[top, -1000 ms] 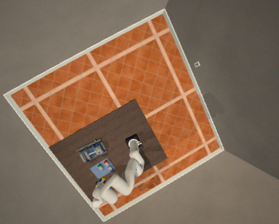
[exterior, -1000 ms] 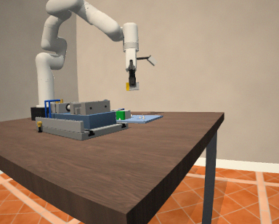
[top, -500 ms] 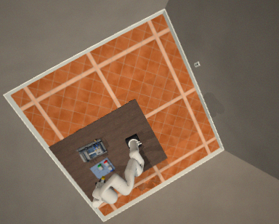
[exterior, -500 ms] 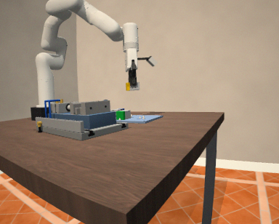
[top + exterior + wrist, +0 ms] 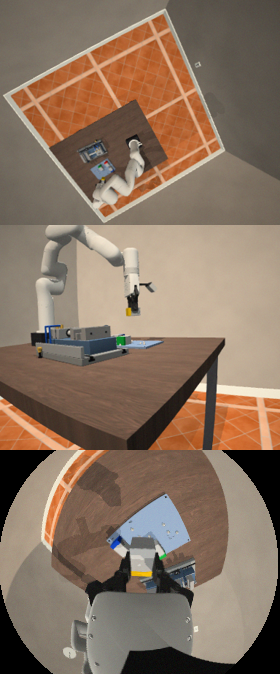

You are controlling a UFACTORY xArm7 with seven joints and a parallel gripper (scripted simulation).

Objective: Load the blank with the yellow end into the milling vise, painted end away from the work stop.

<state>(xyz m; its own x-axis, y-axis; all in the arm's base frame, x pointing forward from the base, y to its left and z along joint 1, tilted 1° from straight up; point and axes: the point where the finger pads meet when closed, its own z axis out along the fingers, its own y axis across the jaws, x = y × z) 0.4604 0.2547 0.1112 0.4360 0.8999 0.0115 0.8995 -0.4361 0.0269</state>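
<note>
Now: hand 2 cm above the yellow-ended blank. The rest, counted from my hand: blue infeed plate: 1 cm ahead, 4 cm to the right, 17 cm below; then blue-ended blank: 9 cm behind, 2 cm to the right, 15 cm below; then green-ended blank: 2 cm ahead, 9 cm to the right, 15 cm below.
</note>
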